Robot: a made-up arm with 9 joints.
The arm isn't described. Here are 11 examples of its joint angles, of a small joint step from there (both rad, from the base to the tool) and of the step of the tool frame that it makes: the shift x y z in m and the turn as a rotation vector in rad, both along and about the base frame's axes.
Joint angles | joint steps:
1: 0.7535 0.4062 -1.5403 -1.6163 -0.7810 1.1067 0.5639 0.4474 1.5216 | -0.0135 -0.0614 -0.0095 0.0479 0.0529 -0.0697 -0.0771 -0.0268 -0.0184
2: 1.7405 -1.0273 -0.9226 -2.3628 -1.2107 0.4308 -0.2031 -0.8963 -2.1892 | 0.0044 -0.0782 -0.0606 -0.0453 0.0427 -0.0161 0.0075 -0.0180 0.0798
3: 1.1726 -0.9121 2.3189 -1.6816 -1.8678 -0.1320 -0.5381 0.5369 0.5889 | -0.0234 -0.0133 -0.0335 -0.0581 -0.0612 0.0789 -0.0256 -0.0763 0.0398
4: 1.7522 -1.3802 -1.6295 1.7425 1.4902 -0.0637 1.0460 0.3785 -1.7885 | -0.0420 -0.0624 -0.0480 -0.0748 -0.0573 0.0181 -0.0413 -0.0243 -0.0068
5: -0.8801 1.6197 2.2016 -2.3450 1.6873 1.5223 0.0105 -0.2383 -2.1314 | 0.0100 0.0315 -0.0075 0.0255 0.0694 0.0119 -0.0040 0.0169 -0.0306
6: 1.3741 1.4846 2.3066 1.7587 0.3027 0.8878 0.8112 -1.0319 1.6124 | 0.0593 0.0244 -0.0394 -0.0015 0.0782 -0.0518 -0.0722 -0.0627 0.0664
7: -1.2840 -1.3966 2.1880 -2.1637 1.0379 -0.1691 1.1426 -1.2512 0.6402 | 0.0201 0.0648 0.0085 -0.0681 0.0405 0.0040 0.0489 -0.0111 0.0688
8: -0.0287 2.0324 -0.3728 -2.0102 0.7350 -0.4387 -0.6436 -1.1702 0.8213 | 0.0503 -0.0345 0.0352 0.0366 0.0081 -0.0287 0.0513 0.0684 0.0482
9: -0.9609 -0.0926 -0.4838 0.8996 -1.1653 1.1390 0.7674 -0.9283 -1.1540 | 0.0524 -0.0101 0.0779 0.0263 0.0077 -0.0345 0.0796 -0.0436 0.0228
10: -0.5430 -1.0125 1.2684 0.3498 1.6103 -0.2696 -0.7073 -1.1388 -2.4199 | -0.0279 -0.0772 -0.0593 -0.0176 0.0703 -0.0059 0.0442 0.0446 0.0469
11: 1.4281 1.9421 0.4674 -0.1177 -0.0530 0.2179 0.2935 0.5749 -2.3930 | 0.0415 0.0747 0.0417 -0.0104 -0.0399 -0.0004 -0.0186 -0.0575 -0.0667
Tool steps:
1: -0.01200 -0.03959 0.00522 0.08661 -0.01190 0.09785
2: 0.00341 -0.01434 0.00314 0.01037 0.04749 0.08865
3: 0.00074 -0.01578 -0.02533 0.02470 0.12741 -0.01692
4: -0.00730 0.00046 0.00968 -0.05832 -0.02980 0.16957
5: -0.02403 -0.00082 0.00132 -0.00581 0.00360 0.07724
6: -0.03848 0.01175 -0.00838 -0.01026 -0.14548 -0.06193
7: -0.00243 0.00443 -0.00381 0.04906 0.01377 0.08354
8: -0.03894 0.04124 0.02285 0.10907 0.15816 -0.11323
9: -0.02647 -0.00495 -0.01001 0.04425 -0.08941 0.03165
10: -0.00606 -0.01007 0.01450 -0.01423 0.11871 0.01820
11: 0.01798 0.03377 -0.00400 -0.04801 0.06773 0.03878
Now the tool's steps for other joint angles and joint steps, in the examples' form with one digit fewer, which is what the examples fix.
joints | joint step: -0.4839 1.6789 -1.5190 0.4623 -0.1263 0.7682 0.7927 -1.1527 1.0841 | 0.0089 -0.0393 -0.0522 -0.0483 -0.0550 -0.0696 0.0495 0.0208 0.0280
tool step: -0.0381 -0.0633 -0.0318 0.1727 -0.0218 -0.1794
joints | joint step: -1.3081 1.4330 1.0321 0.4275 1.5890 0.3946 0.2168 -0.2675 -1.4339 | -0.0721 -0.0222 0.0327 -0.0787 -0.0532 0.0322 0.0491 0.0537 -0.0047
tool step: -0.0398 0.0105 -0.0231 -0.0877 0.0705 0.1651
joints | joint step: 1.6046 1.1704 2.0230 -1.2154 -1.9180 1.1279 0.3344 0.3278 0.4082 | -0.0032 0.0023 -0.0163 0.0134 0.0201 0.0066 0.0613 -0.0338 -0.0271
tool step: -0.0028 0.0022 -0.0035 -0.0061 0.0130 0.0603
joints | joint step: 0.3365 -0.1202 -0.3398 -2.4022 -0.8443 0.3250 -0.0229 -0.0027 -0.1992 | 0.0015 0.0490 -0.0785 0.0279 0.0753 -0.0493 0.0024 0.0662 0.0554
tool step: 0.0027 0.0094 0.0051 -0.0068 -0.0459 -0.0128
